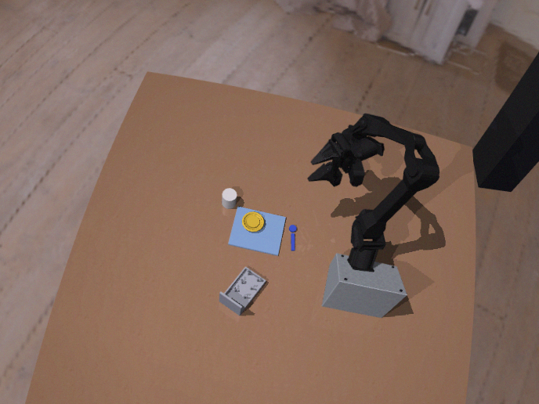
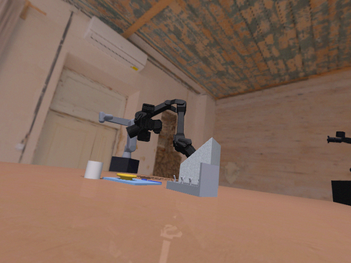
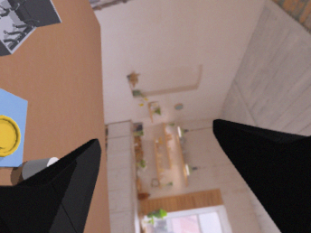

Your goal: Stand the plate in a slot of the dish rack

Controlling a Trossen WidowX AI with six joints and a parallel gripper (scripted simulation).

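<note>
My gripper tip is 250 mm above the yellow plate, 130 mm short of it and 40 mm to the right of it. Round my gripper tip: blue object 260 mm below, 60 mm to the left; white cylinder 240 mm below, 200 mm ahead, 30 mm to the right; grey dish rack 260 mm to the left, 240 mm below, 140 mm ahead.
</note>
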